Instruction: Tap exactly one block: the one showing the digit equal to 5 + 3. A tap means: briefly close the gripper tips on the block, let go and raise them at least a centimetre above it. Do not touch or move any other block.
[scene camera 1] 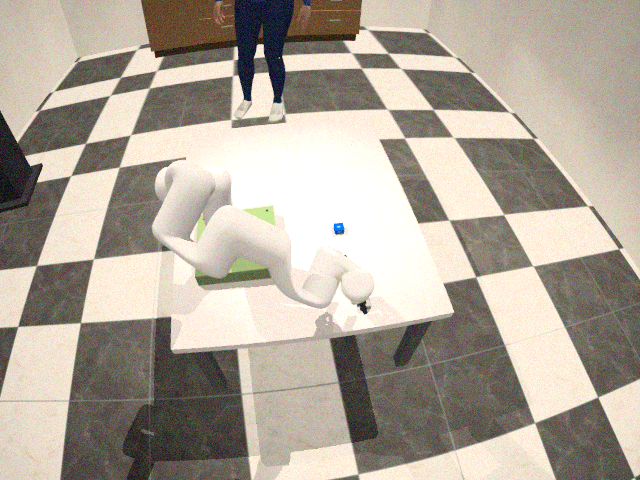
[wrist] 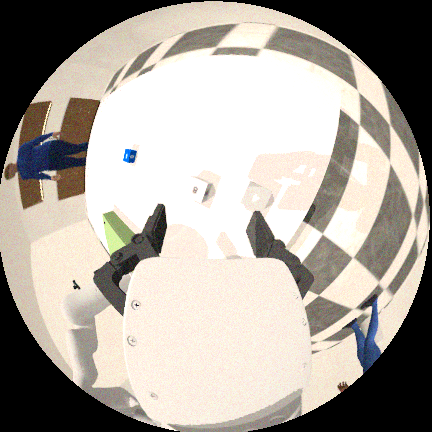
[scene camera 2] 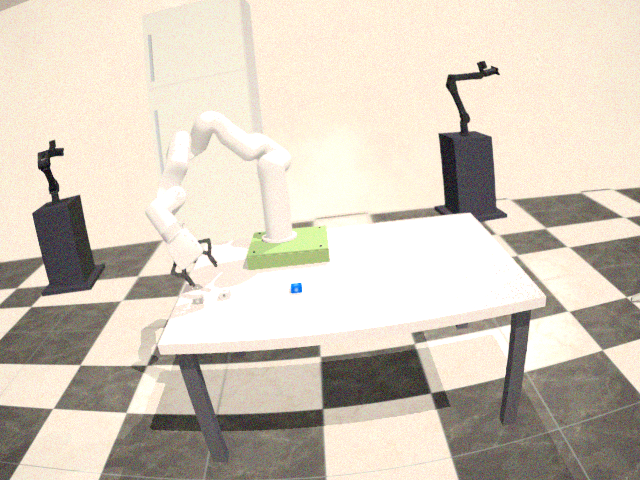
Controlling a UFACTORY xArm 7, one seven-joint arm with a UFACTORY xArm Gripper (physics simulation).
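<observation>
My gripper [scene camera 1: 363, 306] [scene camera 2: 205, 275] [wrist: 208, 217] is open and empty, tilted above the table end. A white block [scene camera 2: 223, 295] [wrist: 201, 190] with a small dark mark stands beyond the fingertips, between their lines in the wrist view; its digit is too blurred to read surely. A light grey block [scene camera 2: 197, 300] [wrist: 256, 196] with a pale mark stands beside it, beyond the right finger in the wrist view. A blue block [scene camera 1: 338, 228] [scene camera 2: 296, 288] [wrist: 130, 156] stands farther off; its digit is unclear. The white and grey blocks cannot be made out in scene camera 1.
The white table [scene camera 1: 217, 330] [scene camera 2: 413, 289] carries the arm's green base [scene camera 1: 235, 276] [scene camera 2: 289, 257] [wrist: 116, 234]. The table's end edge lies close to the grey block. The arm covers part of the table in scene camera 1. A person [scene camera 1: 261, 46] stands beyond the table.
</observation>
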